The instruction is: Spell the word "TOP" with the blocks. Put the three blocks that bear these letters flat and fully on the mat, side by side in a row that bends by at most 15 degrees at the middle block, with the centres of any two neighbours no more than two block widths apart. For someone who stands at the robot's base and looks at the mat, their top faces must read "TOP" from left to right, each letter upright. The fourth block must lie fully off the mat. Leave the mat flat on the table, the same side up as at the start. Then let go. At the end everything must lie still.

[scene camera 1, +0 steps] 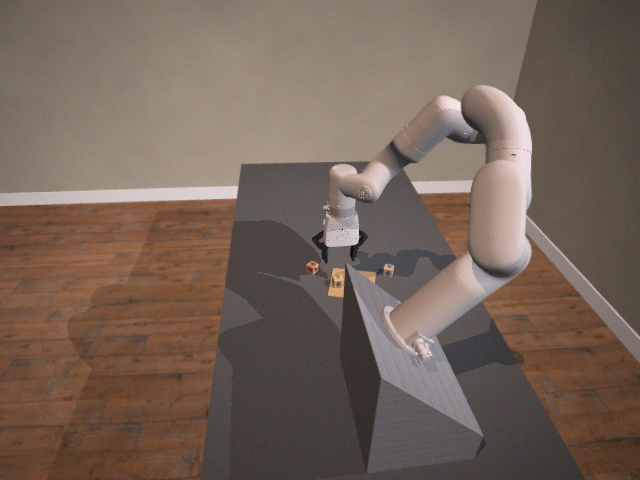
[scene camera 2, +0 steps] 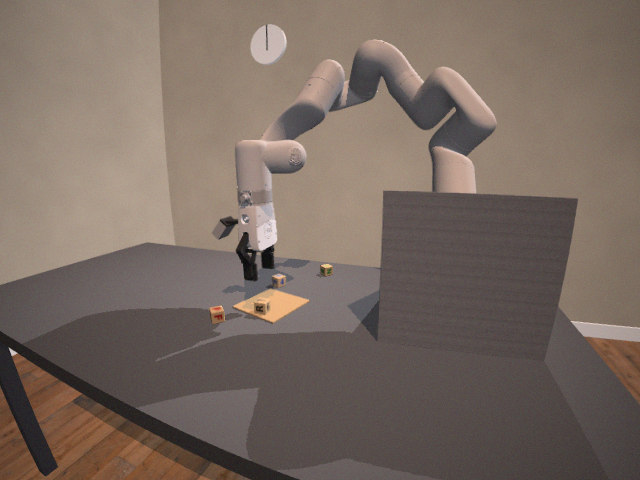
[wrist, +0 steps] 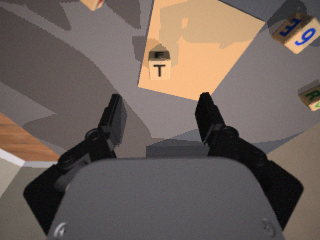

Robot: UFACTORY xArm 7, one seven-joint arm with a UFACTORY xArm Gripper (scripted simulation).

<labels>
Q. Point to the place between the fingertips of the gripper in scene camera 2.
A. At 260, 273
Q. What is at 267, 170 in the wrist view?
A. The gripper.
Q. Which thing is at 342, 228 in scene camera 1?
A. The gripper.
</labels>
